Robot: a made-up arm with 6 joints.
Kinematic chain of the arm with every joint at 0, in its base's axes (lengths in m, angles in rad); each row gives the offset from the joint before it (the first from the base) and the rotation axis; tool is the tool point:
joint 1: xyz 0 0 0.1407 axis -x
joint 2: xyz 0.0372 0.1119 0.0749 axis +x
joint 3: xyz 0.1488 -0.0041 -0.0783 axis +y
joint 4: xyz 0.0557 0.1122 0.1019 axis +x
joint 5: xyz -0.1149 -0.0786 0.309 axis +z
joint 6: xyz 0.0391 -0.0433 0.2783 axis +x
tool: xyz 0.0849 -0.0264 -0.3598
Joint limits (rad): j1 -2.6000..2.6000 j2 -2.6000..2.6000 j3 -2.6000..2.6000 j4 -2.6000..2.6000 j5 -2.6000..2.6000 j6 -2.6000..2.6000
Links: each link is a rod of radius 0.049 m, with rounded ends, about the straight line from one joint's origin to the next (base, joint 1, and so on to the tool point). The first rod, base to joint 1, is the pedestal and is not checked.
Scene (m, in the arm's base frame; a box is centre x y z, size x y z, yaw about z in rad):
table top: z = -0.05
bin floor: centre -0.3 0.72 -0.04 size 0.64 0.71 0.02 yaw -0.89
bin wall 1: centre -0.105 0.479 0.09 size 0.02 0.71 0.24 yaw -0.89
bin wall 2: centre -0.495 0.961 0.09 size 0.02 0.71 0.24 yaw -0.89
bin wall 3: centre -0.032 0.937 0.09 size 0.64 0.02 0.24 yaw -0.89
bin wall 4: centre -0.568 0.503 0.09 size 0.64 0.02 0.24 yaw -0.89
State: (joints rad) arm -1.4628 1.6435 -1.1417 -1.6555 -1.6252 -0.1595
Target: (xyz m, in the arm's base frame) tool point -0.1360 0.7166 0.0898
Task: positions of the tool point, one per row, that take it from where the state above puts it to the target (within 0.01 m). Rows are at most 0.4 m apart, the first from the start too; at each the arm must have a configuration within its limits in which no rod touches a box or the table.
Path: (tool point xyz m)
1: -0.1623 -0.2368 0.6318
2: -0.1688 0.0504 0.7318
3: -0.1659 0.3660 0.6646
4: -0.1546 0.6153 0.4327
5: -0.1360 0.7166 0.0898

